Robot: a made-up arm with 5 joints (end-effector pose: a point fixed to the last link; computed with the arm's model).
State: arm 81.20 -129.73 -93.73 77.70 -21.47
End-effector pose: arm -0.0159 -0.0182 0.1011 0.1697 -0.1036 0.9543 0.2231
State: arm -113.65 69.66 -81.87 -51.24 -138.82
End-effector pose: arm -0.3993 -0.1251 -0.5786 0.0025 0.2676 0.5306 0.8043
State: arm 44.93 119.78 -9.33 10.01 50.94
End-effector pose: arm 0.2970 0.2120 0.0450 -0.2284 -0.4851 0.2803 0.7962
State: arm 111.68 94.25 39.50 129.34 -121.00
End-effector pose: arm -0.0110 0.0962 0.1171 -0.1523 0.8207 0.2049 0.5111
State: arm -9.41 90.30 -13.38 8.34 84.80
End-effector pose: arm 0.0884 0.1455 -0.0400 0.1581 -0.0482 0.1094 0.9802
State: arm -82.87 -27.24 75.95 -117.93 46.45
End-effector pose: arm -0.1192 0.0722 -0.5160 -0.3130 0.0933 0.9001 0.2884
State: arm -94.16 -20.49 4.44 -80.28 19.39
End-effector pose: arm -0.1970 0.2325 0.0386 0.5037 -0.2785 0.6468 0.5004
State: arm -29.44 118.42 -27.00 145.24 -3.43
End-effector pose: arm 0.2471 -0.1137 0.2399 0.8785 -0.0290 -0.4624 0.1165
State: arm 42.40 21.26 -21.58 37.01 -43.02
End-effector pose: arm 0.3266 0.0212 0.1368 -0.1890 -0.5380 -0.1557 0.8066
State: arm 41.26 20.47 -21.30 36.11 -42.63
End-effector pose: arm 0.3270 0.0193 0.1301 -0.1845 -0.5291 -0.1563 0.8134
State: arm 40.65 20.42 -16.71 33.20 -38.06
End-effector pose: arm 0.3323 0.0098 0.0917 -0.2060 -0.5048 -0.1337 0.8276
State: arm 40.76 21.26 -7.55 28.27 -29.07
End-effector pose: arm 0.3396 -0.0229 0.0236 -0.2632 -0.4582 -0.0937 0.8438
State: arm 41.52 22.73 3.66 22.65 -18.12
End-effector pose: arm 0.3435 -0.0888 -0.0433 -0.3466 -0.3953 -0.0612 0.8484
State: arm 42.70 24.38 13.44 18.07 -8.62
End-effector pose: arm 0.3430 -0.1655 -0.0785 -0.4272 -0.3379 -0.0508 0.8371
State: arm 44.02 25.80 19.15 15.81 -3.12
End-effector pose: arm 0.3431 -0.2155 -0.0831 -0.4773 -0.3086 -0.0536 0.8210
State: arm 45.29 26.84 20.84 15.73 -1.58
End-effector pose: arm 0.3476 -0.2300 -0.0750 -0.4955 -0.3085 -0.0560 0.8100
